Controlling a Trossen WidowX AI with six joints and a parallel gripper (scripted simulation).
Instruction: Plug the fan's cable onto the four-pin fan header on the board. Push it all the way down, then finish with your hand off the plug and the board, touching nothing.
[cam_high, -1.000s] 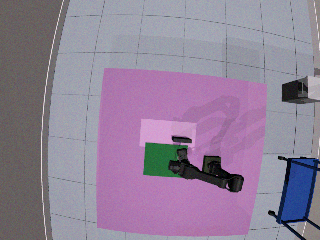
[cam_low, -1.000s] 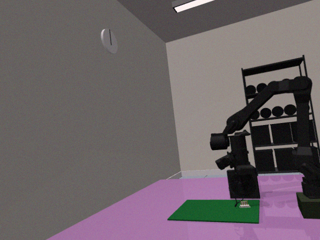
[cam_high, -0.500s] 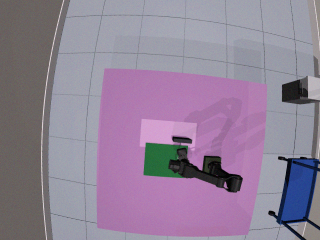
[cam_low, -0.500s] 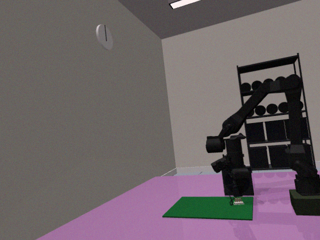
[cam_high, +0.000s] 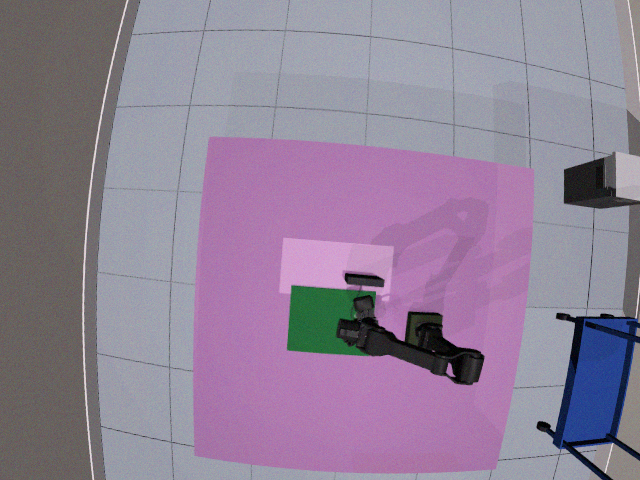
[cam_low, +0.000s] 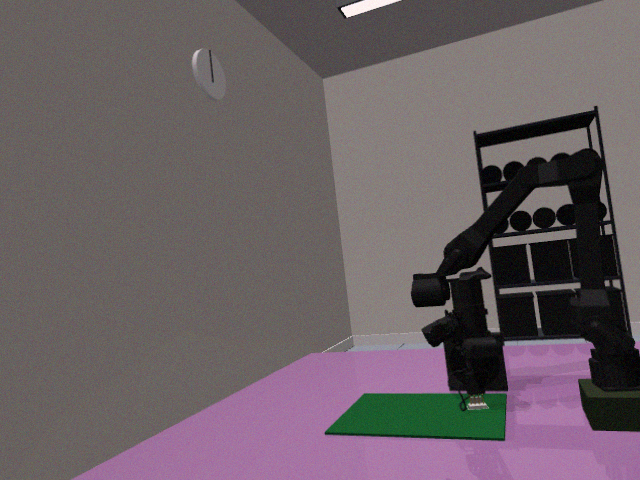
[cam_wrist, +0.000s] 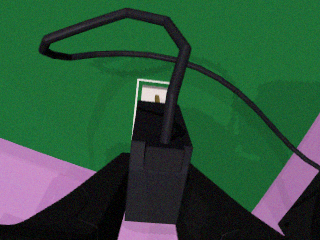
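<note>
The fan plug lies 1 cm ahead of my gripper tip and 1 cm above it. From my gripper tip the other things lie so: green board: 12 cm ahead, 1 cm to the left, 6 cm below; black fan: 1 cm behind, 13 cm to the right, 2 cm above.
</note>
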